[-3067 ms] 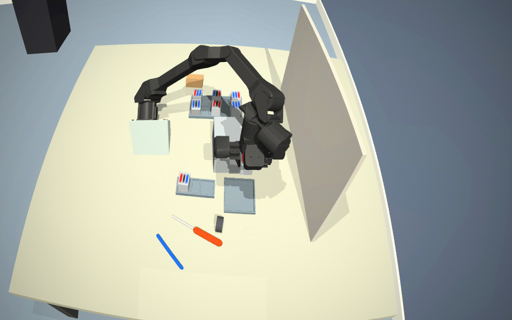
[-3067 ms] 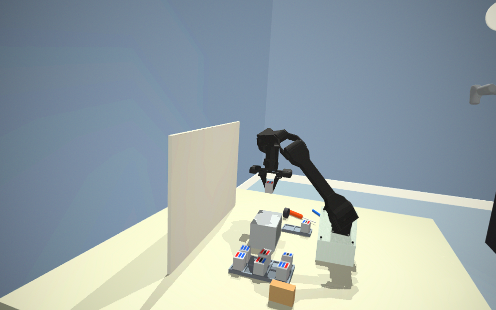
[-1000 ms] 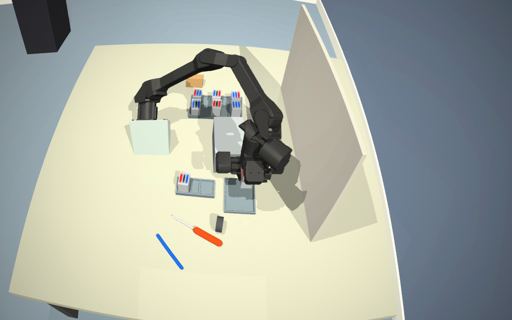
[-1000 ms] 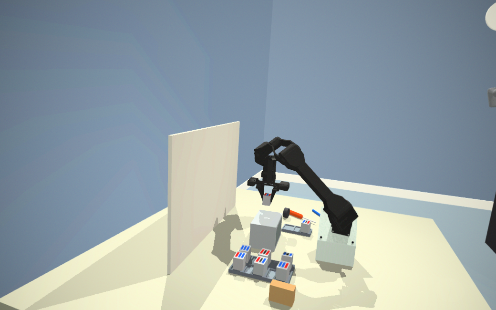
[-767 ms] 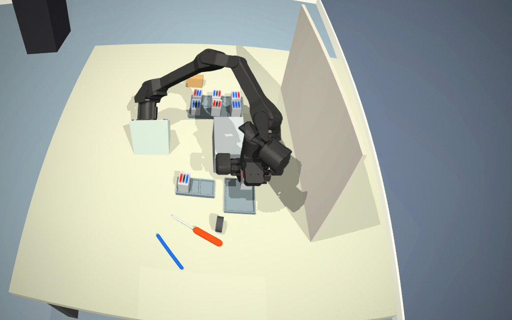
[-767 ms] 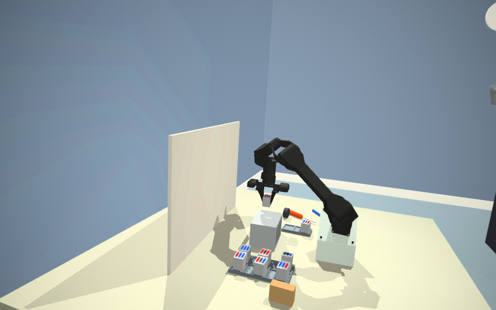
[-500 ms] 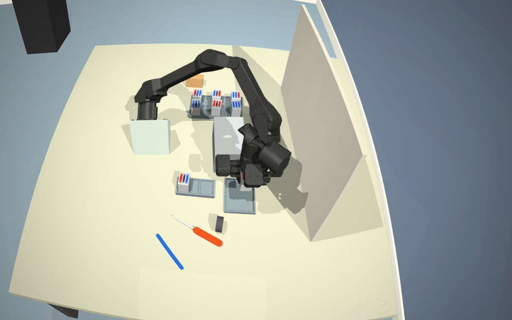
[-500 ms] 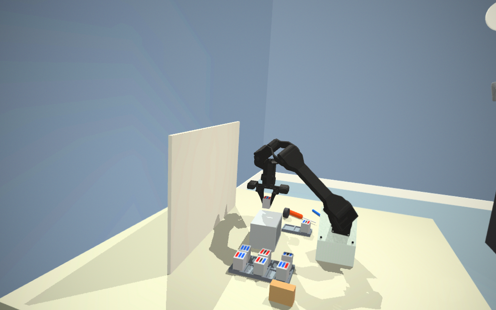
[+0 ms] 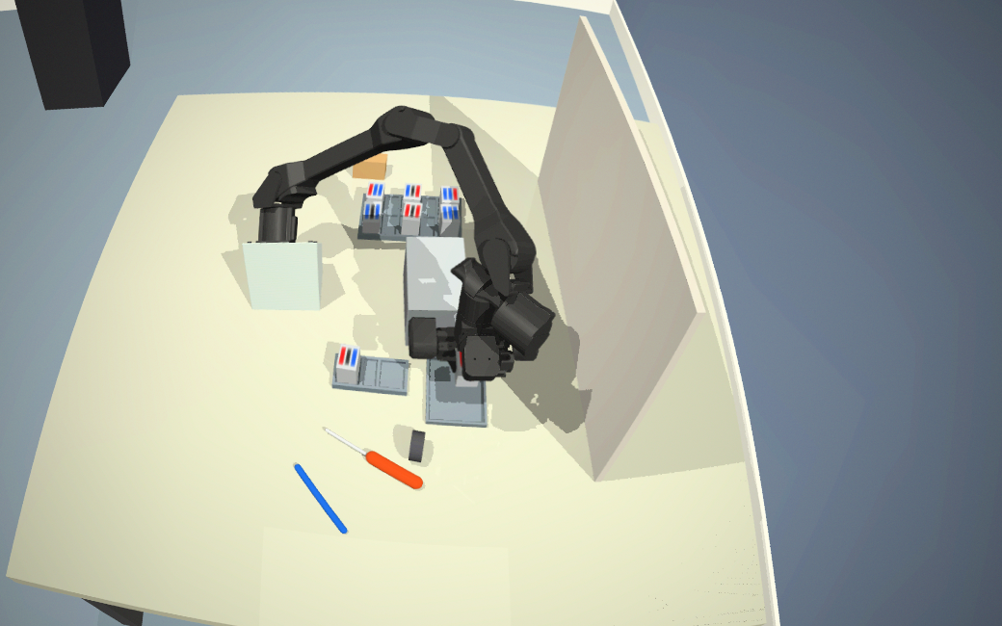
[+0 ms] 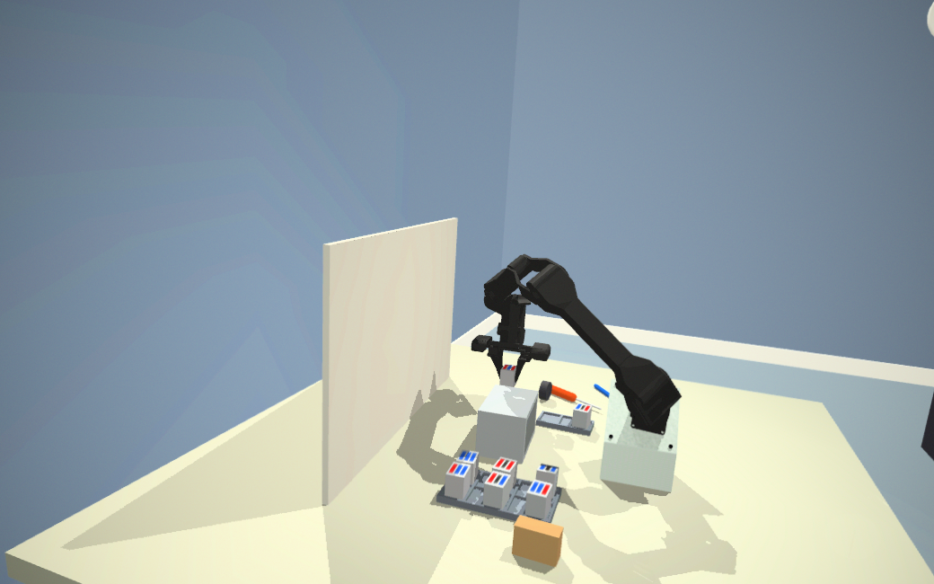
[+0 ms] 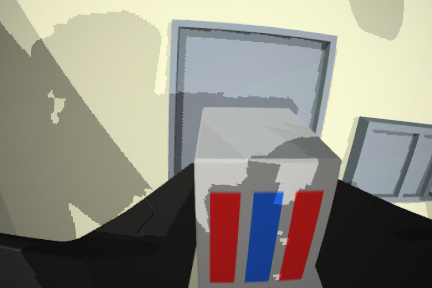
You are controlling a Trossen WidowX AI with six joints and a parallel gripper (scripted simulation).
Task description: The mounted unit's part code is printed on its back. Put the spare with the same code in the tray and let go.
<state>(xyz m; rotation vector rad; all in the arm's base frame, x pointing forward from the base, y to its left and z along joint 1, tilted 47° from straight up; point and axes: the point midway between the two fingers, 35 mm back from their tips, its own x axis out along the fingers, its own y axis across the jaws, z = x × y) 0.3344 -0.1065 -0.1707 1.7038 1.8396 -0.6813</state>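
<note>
Right now the grey tray is 1 cm behind my gripper tip, 1 cm to the left of it and 7 cm below it. Also, from my gripper tip: mounted unit: 5 cm behind, 19 cm to the left, 2 cm below; then rack: 15 cm behind, 3 cm to the left, 7 cm below; then black tape roll: 7 cm behind, 11 cm to the right, 5 cm below.
</note>
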